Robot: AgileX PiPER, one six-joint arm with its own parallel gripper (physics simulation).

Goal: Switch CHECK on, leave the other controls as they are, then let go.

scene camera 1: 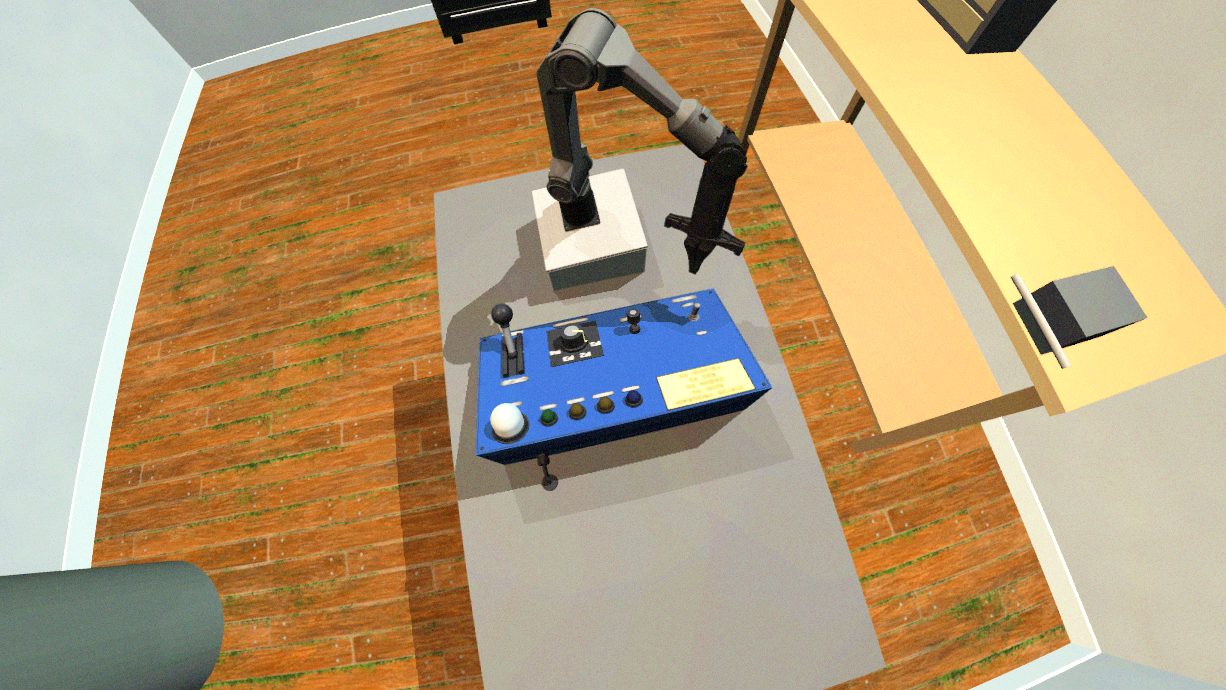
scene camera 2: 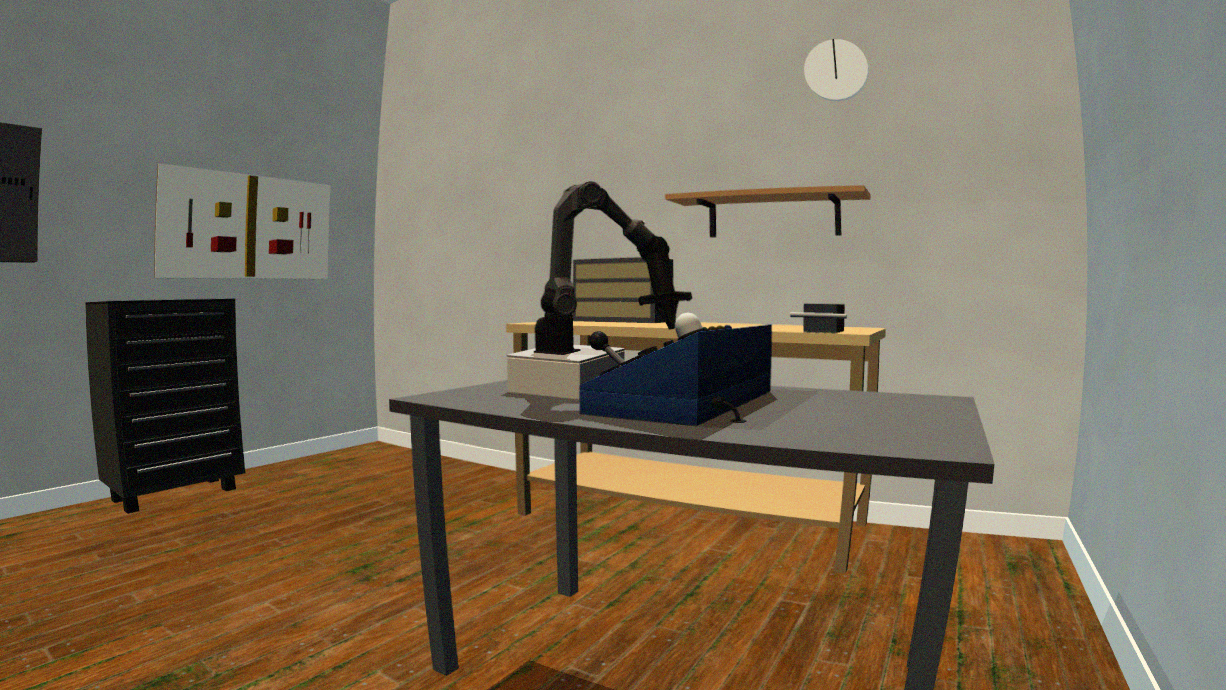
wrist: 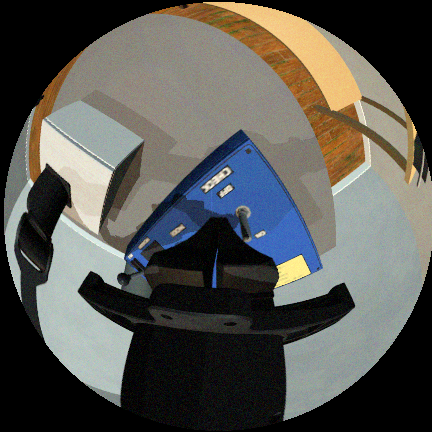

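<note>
The CHECK toggle (scene camera 1: 695, 311) (wrist: 244, 225) is a small metal lever at the robot-side right corner of the blue panel (scene camera 1: 617, 364) (scene camera 2: 647, 390) (wrist: 275, 185). In the wrist view its tip points down, beside the ON label (wrist: 260, 233); in scene camera 1 it points up toward the OFF label. I cannot tell for certain which way it leans. My gripper (scene camera 1: 694, 269) (scene camera 2: 671, 325) (wrist: 217, 227) is shut and empty. It hangs above the robot-side edge of the panel, apart from the toggle. In scene camera 2 the panel's high side hides the toggle.
The panel also carries a large black-knobbed lever (scene camera 1: 506, 332), a rotary knob (scene camera 1: 572, 336), a small black-knobbed control (scene camera 1: 634, 318), a white dome (scene camera 1: 507, 420) and several small coloured round parts. The arm's white base block (scene camera 1: 591, 214) (wrist: 82, 170) stands behind the panel.
</note>
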